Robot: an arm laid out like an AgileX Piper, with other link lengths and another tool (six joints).
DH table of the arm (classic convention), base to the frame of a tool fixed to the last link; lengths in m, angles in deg. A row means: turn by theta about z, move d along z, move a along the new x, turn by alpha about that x. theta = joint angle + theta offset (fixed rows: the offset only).
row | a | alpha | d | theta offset
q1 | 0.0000 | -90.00 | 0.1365 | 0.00
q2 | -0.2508 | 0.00 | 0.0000 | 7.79
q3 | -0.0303 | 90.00 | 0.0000 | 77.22
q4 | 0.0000 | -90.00 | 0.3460 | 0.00
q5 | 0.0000 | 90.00 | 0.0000 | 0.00
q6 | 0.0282 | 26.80 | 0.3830 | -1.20
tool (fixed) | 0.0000 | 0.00 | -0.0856 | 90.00
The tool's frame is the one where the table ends.
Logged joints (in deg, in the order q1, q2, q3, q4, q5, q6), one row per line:
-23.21, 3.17, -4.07, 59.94, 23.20, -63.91
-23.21, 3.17, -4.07, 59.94, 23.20, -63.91
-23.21, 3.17, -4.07, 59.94, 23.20, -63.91
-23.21, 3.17, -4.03, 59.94, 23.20, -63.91
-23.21, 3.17, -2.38, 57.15, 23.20, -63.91
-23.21, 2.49, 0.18, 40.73, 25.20, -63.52
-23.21, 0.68, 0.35, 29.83, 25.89, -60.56
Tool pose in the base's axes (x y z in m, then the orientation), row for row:
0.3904, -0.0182, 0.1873, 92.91, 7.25, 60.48
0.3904, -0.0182, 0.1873, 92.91, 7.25, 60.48
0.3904, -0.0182, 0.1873, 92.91, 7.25, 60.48
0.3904, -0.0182, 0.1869, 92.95, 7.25, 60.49
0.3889, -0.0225, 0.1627, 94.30, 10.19, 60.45
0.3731, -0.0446, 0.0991, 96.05, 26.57, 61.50
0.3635, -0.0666, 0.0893, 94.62, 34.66, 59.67
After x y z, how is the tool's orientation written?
As angles about the fixed x, y, z axes (roll, pitch, yaw), in degrees.
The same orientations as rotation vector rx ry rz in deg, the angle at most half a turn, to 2 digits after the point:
79.54, 53.02, 40.45
79.54, 53.02, 40.45
79.54, 53.02, 40.45
79.57, 53.04, 40.44
79.18, 55.35, 37.54
70.80, 65.43, 24.24
65.62, 67.69, 17.05

